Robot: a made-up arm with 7 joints.
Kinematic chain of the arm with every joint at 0, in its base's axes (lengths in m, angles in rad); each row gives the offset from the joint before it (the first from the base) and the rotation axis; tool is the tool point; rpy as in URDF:
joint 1: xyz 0 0 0.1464 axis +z
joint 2: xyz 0 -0.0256 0.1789 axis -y
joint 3: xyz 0 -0.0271 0.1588 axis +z
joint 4: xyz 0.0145 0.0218 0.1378 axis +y
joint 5: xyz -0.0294 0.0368 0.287 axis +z
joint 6: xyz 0 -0.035 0.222 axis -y
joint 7: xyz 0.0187 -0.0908 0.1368 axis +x
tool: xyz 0 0 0 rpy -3.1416 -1.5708 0
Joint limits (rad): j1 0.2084..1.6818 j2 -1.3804..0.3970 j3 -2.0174..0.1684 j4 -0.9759..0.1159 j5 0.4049..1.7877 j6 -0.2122..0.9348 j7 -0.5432..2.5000
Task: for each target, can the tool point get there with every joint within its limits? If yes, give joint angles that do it. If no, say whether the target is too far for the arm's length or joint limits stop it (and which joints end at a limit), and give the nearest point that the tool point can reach.
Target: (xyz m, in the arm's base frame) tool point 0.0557 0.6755 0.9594
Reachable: yes | joints 1.5679 -0.8817 -0.9763 -0.1815 1.2502 0.6915 1.8979
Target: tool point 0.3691 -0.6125 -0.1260
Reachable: no: joint limits stop it (at a limit: joint 1, joint 2, joint 4, joint 5, joint 6) | nearest point 0.2905 -0.6654 0.6604 | short by 0.792 m
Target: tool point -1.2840 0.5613 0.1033
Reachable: no: too far | nearest point -0.5315 0.5685 0.2996 | short by 0.778 m
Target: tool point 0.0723 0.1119 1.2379
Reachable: yes | joints 0.8882 -0.1959 -1.6965 -0.2169 1.1981 0.6980 0.9860
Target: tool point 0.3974 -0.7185 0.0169
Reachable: no: joint limits stop it (at a limit: joint 1, joint 2, joint 4, joint 5, joint 6) | nearest point 0.2917 -0.6649 0.6606 | short by 0.655 m
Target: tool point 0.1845 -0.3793 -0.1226
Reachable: no: joint limits stop it (at a limit: joint 1, joint 2, joint 4, joint 5, joint 6) | nearest point 0.2173 -0.6904 0.6534 | short by 0.837 m
